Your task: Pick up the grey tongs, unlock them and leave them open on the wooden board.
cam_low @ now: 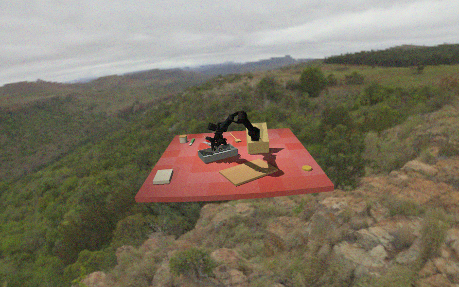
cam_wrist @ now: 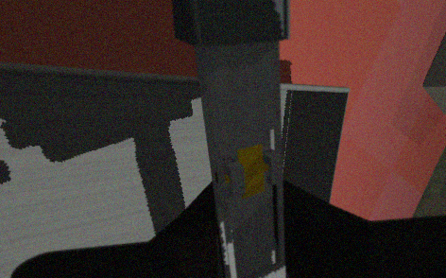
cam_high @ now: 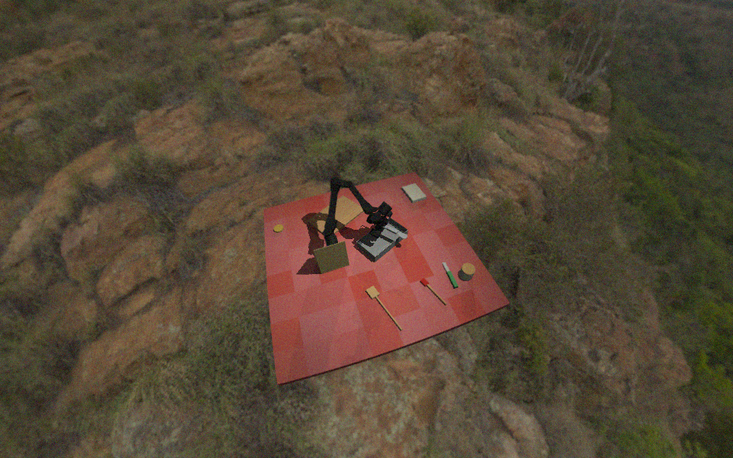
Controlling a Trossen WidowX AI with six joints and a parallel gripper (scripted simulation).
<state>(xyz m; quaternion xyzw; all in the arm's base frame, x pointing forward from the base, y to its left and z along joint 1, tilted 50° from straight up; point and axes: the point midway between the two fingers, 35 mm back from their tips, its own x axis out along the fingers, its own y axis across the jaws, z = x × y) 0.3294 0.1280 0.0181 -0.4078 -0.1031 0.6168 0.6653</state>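
My gripper tip is now 30 mm past the yellow lock piece, 10 mm to the right of it and 30 mm below it. The rest, counted from my gripper tip: roasting tin: 30 mm behind, 60 mm to the right, 40 mm below; wooden board: 290 mm behind, 260 mm to the left, 60 mm below; tan block: 330 mm ahead, 340 mm to the left, 60 mm below.
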